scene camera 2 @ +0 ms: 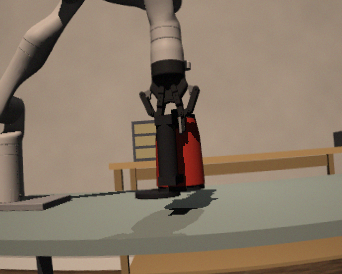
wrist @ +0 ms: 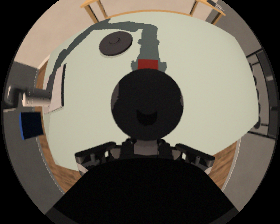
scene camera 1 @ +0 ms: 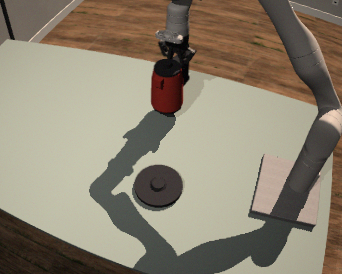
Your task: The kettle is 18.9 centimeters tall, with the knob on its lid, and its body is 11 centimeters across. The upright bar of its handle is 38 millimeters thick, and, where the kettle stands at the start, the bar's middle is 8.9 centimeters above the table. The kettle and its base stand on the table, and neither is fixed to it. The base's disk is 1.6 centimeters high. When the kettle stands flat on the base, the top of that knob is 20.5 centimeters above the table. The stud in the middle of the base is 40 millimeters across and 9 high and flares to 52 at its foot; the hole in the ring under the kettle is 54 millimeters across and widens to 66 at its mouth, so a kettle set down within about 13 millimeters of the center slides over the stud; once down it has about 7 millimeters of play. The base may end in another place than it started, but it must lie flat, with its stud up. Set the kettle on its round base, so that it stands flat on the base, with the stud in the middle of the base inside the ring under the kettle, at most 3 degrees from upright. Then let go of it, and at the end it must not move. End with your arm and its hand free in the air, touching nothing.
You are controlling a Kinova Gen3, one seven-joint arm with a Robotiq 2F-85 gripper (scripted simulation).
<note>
The pictures show: my gripper and a round dark base.
My gripper also shows in the wrist view.
</note>
